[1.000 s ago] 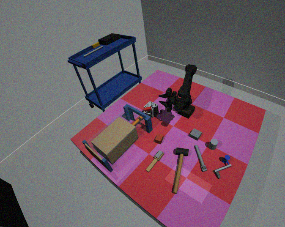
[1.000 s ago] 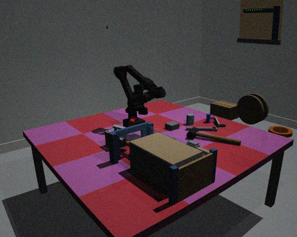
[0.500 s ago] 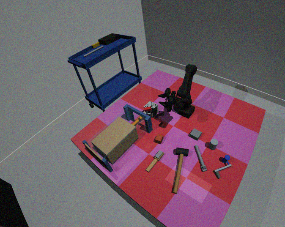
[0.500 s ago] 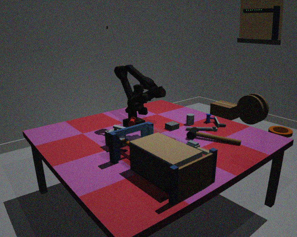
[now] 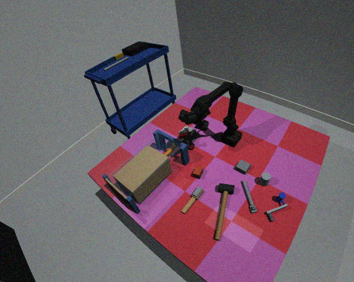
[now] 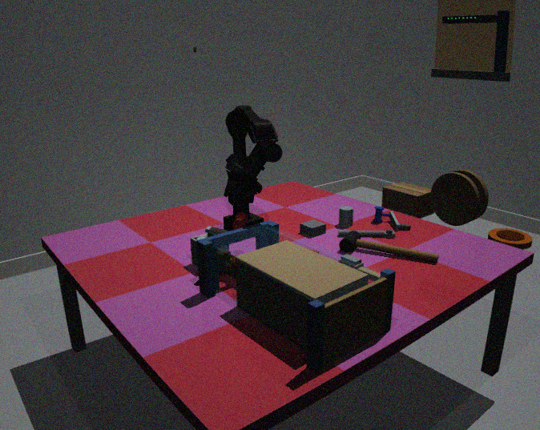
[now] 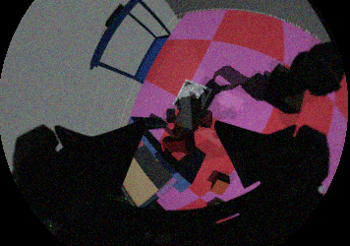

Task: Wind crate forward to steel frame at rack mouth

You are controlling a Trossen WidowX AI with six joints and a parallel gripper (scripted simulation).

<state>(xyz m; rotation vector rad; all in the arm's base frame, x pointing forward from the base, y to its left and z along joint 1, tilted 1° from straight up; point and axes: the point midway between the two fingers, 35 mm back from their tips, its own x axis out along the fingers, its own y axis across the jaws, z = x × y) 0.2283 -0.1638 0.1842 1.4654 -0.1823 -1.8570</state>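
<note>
Right now my gripper tip is 9 cm above the red-knobbed winch handle, 2 cm to the left of it and 2 cm short of it. The rest, counted from my gripper tip: frame (12 cm ahead, 11 cm below, 6 cm to the right); red knob (7 cm below, 5 cm ahead); grey winch (18 cm below, 7 cm to the right, 5 cm behind).
</note>
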